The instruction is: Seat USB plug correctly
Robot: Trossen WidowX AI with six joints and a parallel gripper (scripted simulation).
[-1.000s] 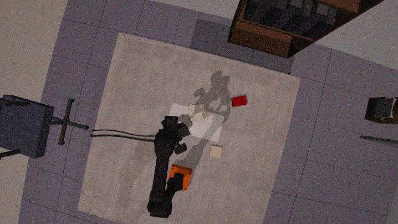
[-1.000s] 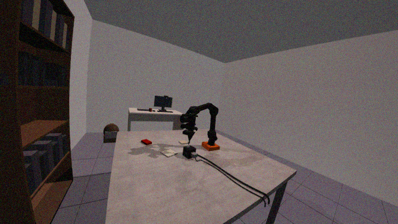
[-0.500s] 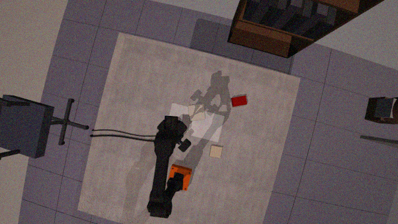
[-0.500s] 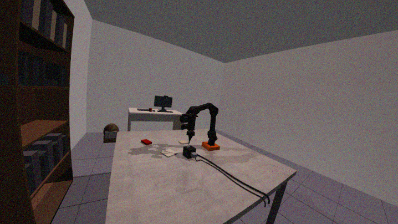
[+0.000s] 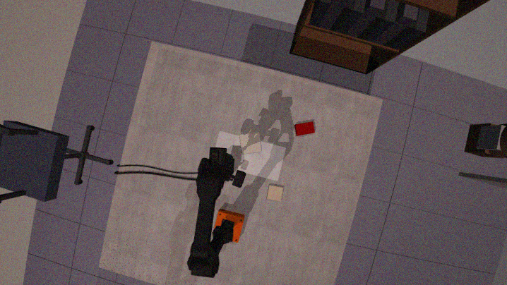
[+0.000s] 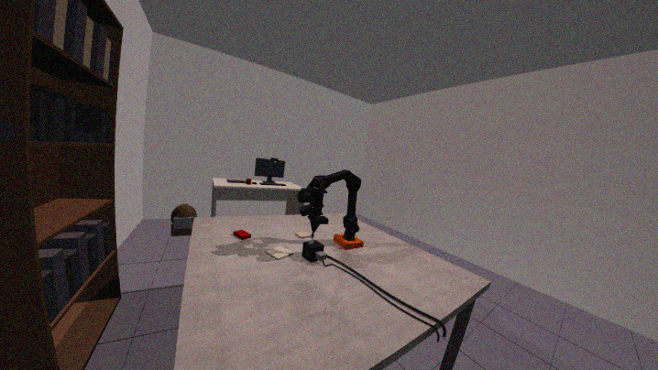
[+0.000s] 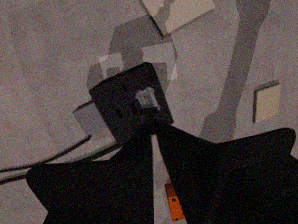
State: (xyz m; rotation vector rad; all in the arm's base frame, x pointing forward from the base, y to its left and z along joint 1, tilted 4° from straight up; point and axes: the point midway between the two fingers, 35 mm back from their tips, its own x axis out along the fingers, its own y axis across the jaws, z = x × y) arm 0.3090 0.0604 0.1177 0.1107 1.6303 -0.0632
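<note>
Right now the USB plug is 20 mm below my gripper tip. The rest, counted from my gripper tip: red block 340 mm to the right, 280 mm ahead, 130 mm below.
</note>
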